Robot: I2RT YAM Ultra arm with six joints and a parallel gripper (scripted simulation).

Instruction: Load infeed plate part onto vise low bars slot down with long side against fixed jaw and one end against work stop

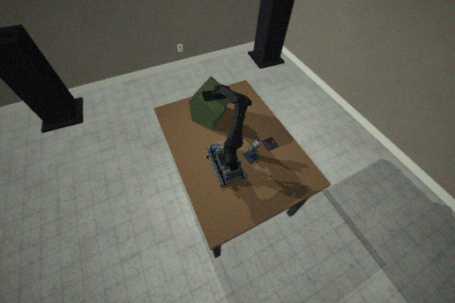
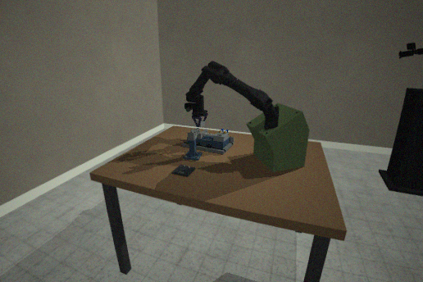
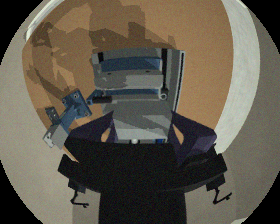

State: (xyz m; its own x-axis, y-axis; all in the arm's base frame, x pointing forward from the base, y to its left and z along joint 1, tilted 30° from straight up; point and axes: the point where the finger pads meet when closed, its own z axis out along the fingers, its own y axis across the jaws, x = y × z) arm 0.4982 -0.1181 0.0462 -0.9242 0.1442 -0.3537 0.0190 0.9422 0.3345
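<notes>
Now: the part right at my hand. Round my hand: vise (70 mm behind, 20 mm to the left, 90 mm below); then infeed plate (110 mm behind, 390 mm to the left, 130 mm below).
</notes>
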